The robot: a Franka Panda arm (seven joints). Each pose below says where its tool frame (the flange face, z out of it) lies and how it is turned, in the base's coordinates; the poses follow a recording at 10 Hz.
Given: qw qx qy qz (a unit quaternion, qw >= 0); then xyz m.
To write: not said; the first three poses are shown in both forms.
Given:
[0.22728 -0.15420 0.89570 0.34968 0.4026 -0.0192 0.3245]
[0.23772 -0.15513 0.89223 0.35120 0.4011 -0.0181 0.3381]
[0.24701 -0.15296 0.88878 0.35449 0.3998 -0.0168 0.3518]
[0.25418 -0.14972 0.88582 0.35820 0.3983 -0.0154 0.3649]
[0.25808 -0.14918 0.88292 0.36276 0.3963 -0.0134 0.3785]
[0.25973 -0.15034 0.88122 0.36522 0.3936 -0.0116 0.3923]
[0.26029 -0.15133 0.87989 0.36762 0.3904 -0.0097 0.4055]
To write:
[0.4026 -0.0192 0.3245], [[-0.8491 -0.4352 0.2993], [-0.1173 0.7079 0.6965], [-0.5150 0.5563 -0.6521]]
[0.4011 -0.0181 0.3381], [[-0.8388 -0.4438 0.3152], [-0.1098 0.7052 0.7005], [-0.5332 0.5530 -0.6403]]
[0.3998 -0.0168 0.3518], [[-0.8312 -0.4470 0.3306], [-0.0968 0.7019 0.7057], [-0.5475 0.5546 -0.6266]]
[0.3983 -0.0154 0.3649], [[-0.8260 -0.4473 0.3431], [-0.0832 0.6986 0.7107], [-0.5576 0.5585 -0.6142]]
[0.3963 -0.0134 0.3785], [[-0.8223 -0.4507 0.3475], [-0.0762 0.6923 0.7176], [-0.5640 0.5636 -0.6036]]
[0.3936 -0.0116 0.3923], [[-0.8199 -0.4547 0.3479], [-0.0752 0.6880 0.7218], [-0.5676 0.5656 -0.5983]]
[0.3904 -0.0097 0.4055], [[-0.8187 -0.4577 0.3468], [-0.0749 0.6839 0.7257], [-0.5693 0.5681 -0.5942]]

